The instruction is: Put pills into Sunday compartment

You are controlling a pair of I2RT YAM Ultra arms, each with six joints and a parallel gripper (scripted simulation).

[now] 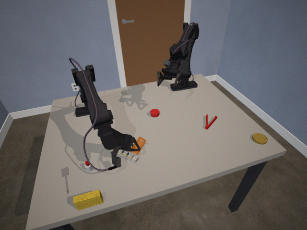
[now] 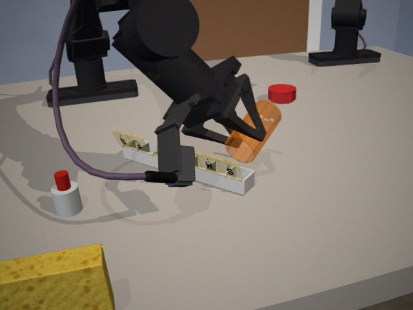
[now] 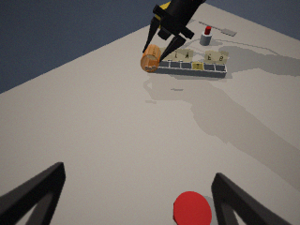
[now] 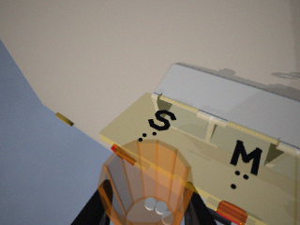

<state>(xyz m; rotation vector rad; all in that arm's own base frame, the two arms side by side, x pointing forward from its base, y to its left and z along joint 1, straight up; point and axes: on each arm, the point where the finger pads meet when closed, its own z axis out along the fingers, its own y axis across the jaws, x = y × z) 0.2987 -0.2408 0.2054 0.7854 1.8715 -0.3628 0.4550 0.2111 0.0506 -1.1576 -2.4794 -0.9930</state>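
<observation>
The red cap is 260 mm behind my right hand, 210 mm to the left of it and 50 mm below it. Round my right hand: yellow sponge: 250 mm to the right, 140 mm ahead, 30 mm below; orange pill bottle: 30 mm to the left, 20 mm behind, 10 mm above.
</observation>
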